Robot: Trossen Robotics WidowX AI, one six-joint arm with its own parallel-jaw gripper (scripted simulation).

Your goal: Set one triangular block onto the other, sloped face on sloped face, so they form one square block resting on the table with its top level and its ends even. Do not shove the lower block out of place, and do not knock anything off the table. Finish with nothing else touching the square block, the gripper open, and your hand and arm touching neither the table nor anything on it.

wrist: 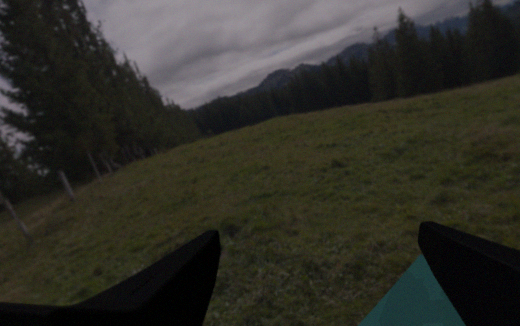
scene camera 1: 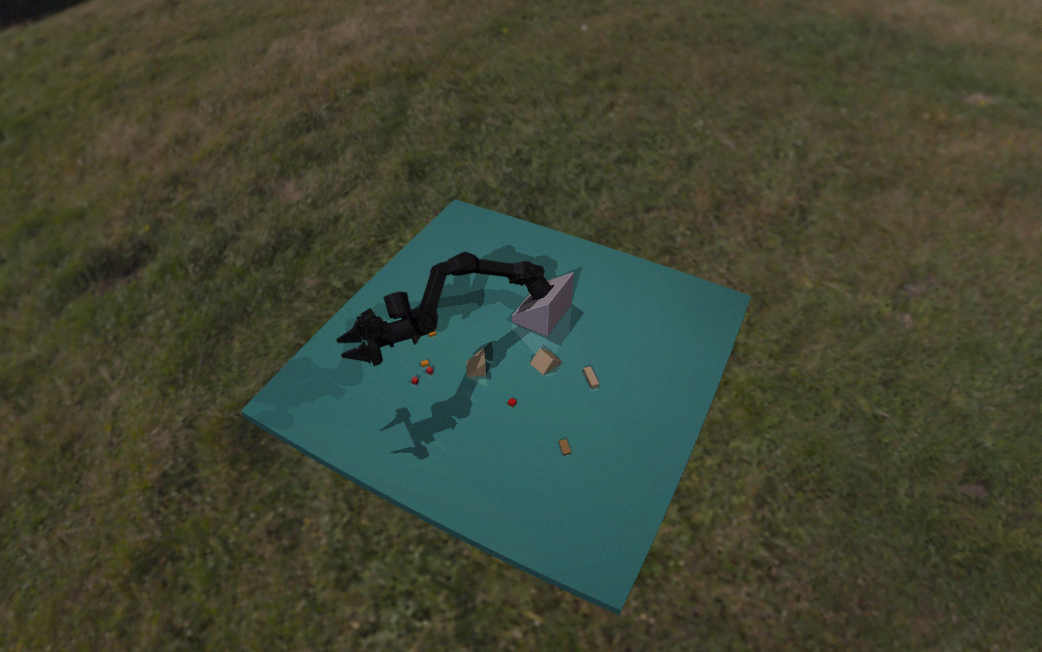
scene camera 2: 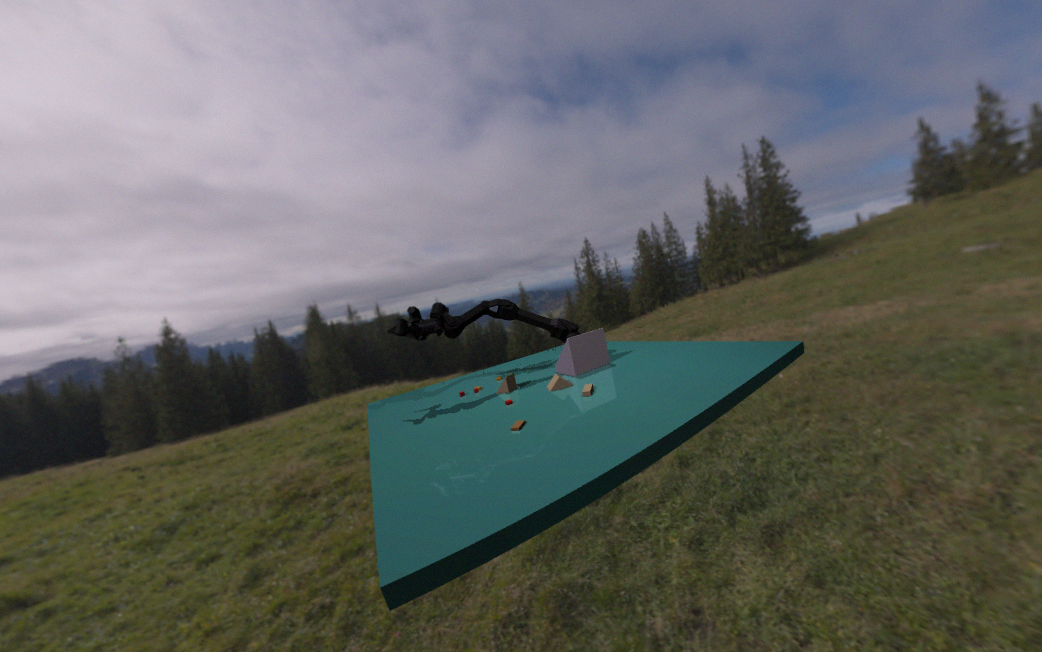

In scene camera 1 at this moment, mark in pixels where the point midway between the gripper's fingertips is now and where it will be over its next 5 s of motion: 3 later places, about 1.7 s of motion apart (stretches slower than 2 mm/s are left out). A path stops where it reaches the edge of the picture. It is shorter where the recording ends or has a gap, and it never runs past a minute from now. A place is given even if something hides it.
My gripper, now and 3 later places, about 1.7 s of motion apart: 339, 348; 521, 379; 546, 359; 548, 339
